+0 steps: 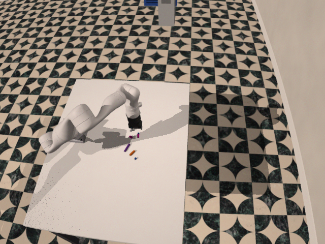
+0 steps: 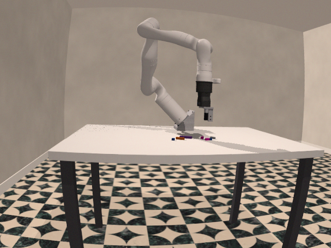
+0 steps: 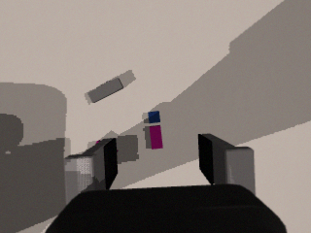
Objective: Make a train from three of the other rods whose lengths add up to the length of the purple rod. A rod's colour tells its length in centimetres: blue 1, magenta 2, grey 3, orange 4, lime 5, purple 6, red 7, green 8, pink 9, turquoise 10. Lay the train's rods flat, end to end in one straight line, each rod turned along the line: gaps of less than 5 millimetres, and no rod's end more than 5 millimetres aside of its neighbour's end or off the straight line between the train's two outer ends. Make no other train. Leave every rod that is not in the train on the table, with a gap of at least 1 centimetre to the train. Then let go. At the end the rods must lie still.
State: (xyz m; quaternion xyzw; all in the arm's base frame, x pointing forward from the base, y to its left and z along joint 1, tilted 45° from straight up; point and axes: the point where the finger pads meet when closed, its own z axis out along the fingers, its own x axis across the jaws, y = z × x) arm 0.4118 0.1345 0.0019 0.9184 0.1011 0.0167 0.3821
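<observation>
Now: hand 5 cm past the grey rod, 4 cm to the right of it and 10 cm above it. Also, from my hand: purple rod: 5 cm behind, 10 cm to the right, 10 cm below; then orange rod: 13 cm to the right, 10 cm below.
</observation>
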